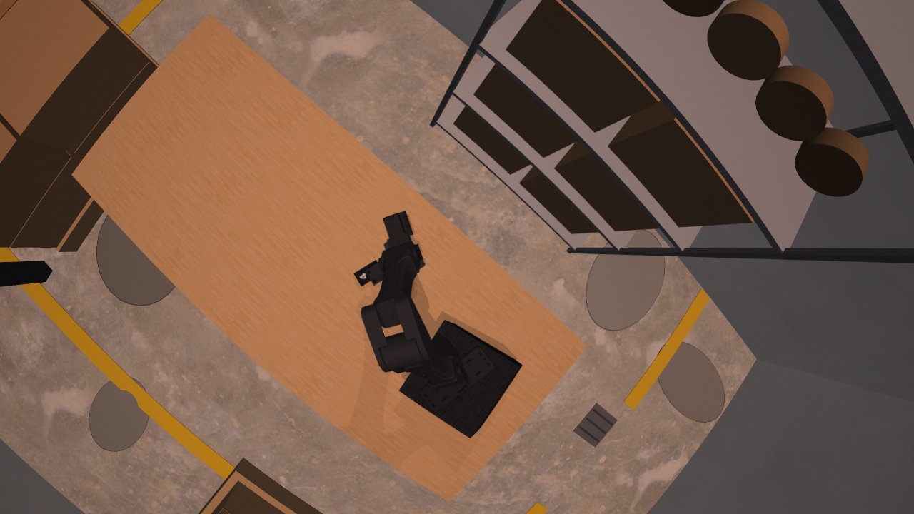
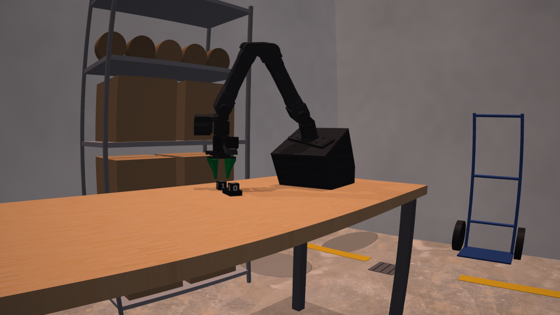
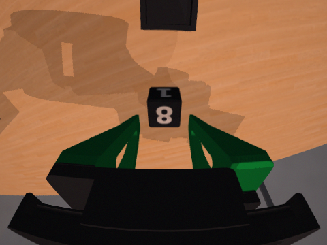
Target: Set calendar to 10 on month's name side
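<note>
My gripper is now 110 mm to the right of the black tray, 40 mm above it and 10 mm short of it.
</note>
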